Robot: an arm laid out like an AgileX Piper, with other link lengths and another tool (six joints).
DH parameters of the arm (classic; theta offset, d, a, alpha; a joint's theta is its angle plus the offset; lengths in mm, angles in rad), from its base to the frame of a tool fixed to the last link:
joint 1: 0 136.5 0 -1.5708
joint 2: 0.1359 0 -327.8 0
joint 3: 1.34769 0 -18.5 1.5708
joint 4: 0 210.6 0 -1.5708
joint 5: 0 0 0 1.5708
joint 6: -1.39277 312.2 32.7 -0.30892
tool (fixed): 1.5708 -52.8 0 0
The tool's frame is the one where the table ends.
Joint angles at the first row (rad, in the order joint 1, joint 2, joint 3, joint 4, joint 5, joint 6):
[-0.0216 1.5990 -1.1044 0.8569 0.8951 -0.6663]
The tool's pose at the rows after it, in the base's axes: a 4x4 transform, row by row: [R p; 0 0 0 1], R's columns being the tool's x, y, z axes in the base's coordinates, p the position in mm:
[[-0.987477 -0.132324 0.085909 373.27], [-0.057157 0.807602 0.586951 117.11], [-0.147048 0.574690 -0.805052 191.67], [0 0 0 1]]
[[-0.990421 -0.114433 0.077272 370.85], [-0.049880 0.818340 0.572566 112.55], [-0.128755 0.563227 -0.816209 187.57], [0 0 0 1]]
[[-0.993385 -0.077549 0.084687 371.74], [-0.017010 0.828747 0.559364 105.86], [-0.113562 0.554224 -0.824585 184.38], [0 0 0 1]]
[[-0.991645 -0.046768 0.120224 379.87], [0.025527 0.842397 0.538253 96.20], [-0.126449 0.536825 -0.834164 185.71], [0 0 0 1]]
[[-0.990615 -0.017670 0.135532 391.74], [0.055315 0.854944 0.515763 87.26], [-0.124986 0.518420 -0.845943 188.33], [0 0 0 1]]
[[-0.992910 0.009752 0.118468 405.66], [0.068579 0.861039 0.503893 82.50], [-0.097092 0.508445 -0.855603 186.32], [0 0 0 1]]
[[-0.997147 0.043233 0.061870 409.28], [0.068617 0.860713 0.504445 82.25], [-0.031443 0.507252 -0.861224 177.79], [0 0 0 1]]
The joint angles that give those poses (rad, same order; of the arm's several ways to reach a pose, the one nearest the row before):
[-0.0216 1.5990 -1.1044 0.8470 0.8951 -0.6651]
[-0.0216 1.5990 -1.1044 0.8165 0.8951 -0.6352]
[-0.0216 1.5990 -1.1044 0.7887 0.8786 -0.5885]
[-0.0216 1.5990 -1.1138 0.7605 0.8413 -0.5457]
[-0.0216 1.6215 -1.1675 0.7070 0.8401 -0.4774]
[-0.0216 1.6748 -1.2520 0.6557 0.8752 -0.4090]
[-0.0216 1.7293 -1.3248 0.6158 0.9428 -0.3454]

